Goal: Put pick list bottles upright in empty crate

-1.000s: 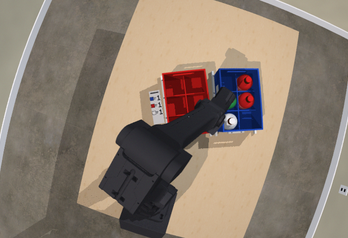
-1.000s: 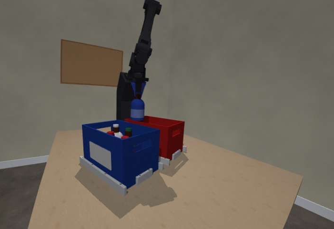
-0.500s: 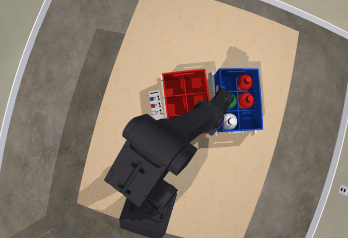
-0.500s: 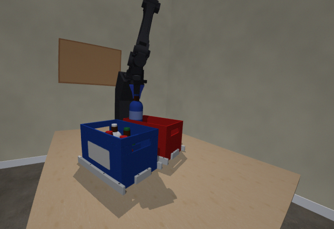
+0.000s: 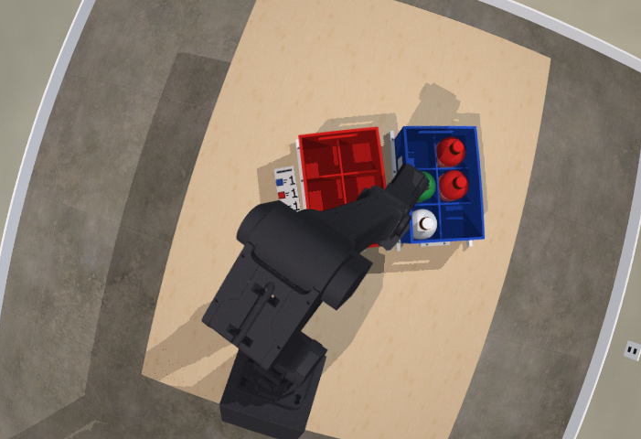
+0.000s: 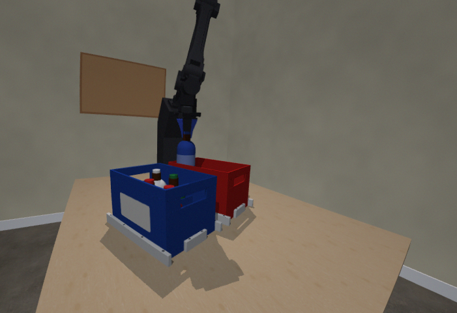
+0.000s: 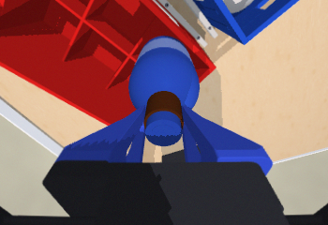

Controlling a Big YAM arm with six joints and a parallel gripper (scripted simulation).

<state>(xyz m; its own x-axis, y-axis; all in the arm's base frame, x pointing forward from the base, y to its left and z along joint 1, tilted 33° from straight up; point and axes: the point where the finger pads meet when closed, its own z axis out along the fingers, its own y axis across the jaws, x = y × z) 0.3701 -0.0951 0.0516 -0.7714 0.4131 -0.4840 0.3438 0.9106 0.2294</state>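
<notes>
The blue-label bottle is 60 mm below my hand. The rest, counted from my hand: red crate: 60 mm ahead, 80 mm to the left, 200 mm below; then green-label bottle: 130 mm ahead, 100 mm to the right, 190 mm below; then white-label bottle: 40 mm ahead, 130 mm to the right, 190 mm below.
</notes>
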